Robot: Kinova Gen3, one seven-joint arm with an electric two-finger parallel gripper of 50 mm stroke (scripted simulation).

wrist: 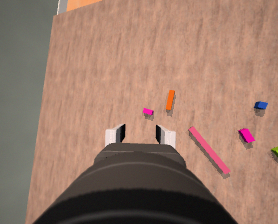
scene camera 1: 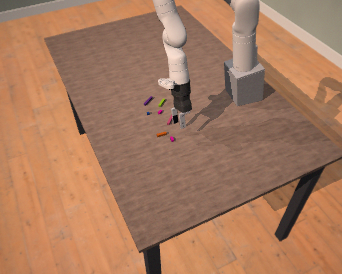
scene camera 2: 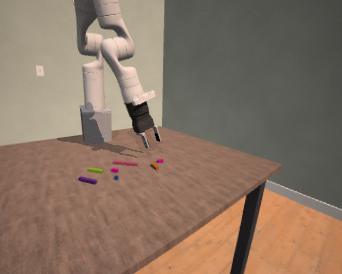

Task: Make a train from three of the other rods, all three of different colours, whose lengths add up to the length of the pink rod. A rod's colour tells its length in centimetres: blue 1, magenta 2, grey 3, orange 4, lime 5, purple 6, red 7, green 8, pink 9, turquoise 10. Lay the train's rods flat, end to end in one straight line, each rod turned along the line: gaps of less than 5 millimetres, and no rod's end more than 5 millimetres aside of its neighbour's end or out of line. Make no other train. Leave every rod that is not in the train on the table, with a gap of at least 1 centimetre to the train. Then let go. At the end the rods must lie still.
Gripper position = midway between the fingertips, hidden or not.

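Note:
Gripper (scene camera 2: 153, 144) visible. Gripper (wrist: 140, 130) too.

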